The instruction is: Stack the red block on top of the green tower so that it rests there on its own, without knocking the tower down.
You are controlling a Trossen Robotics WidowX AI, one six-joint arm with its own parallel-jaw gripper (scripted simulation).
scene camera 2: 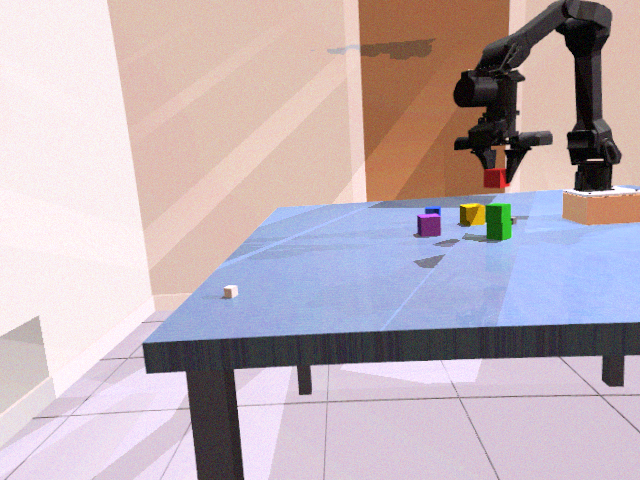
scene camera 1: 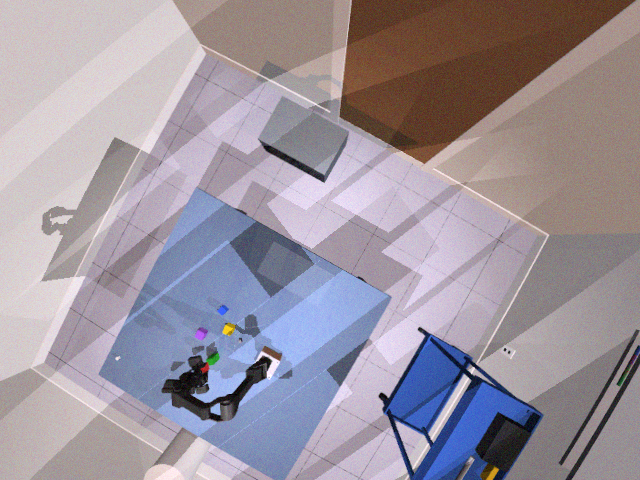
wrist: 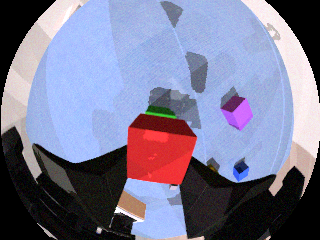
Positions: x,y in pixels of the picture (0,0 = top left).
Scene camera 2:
my gripper: 499,183
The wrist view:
my gripper: 157,151
red block: 159,149, held by my gripper
purple block: 237,112
